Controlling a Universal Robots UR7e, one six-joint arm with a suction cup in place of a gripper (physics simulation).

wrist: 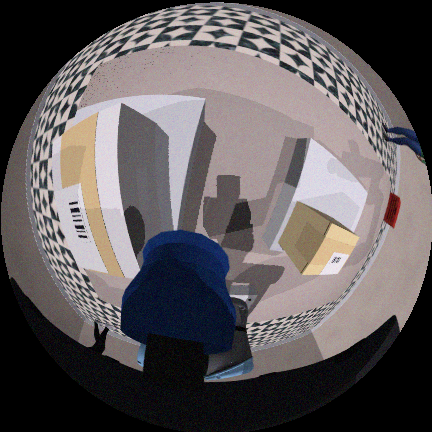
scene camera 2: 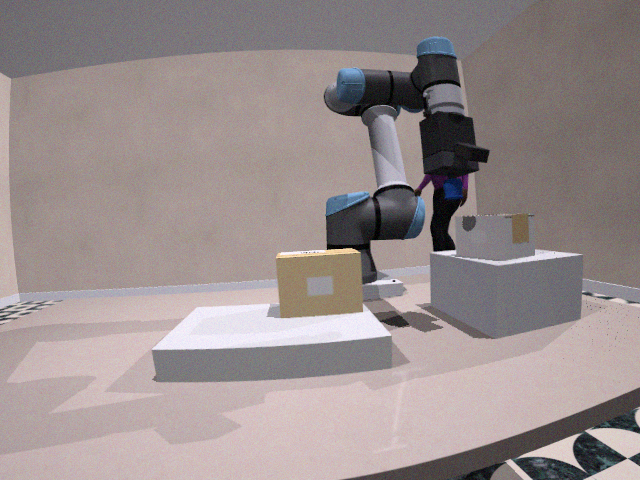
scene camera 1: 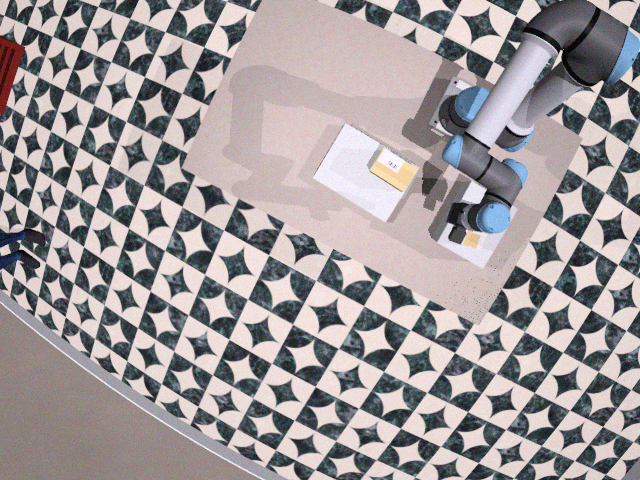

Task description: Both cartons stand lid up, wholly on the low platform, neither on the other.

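Seen in the pictures: end effector, tool point: (wrist: 184, 267) (scene camera 2: 453, 198); arm's base, origin of the base link: (scene camera 1: 458, 115).
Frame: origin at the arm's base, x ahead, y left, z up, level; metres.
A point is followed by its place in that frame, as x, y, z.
A tan carton (scene camera 1: 395, 174) {0.295, -0.162, 0.107} (scene camera 2: 320, 302) {0.326, -0.185, 0.030} (wrist: 304, 240) {0.295, -0.105, 0.073} stands upright, label and lid up, on the low white platform (scene camera 1: 338, 167) {0.329, -0.366, 0.007} (scene camera 2: 271, 364) {0.433, -0.290, -0.018} (wrist: 322, 167) {0.417, -0.176, 0.007}, near the end facing the taller block. A white carton (scene camera 1: 471, 239) {0.418, 0.150, 0.157} (scene camera 2: 485, 238) {0.397, 0.108, 0.115} (wrist: 107, 175) {0.397, 0.116, 0.156} with tan tape and a barcode label on top stands on the tall block (scene camera 1: 483, 258) {0.471, 0.243, 0.080} (scene camera 2: 537, 294) {0.487, 0.144, 0.022} (wrist: 187, 120) {0.443, 0.075, 0.079}, apart from the low platform. My suction gripper (scene camera 2: 453, 189) (wrist: 182, 242) has a blue cup. It hangs above the white carton with a gap between them and holds nothing. In scene camera 1 the wrist hides the cup and part of that carton.
The arm's base (scene camera 2: 383, 290) {0.092, 0.054, -0.021} stands behind the gap between low platform and tall block. A person (scene camera 2: 443, 222) stands behind the table. Blue-clad legs (scene camera 1: 15, 245) (wrist: 404, 137) and a red object (scene camera 1: 7, 74) (wrist: 392, 210) are off the table.
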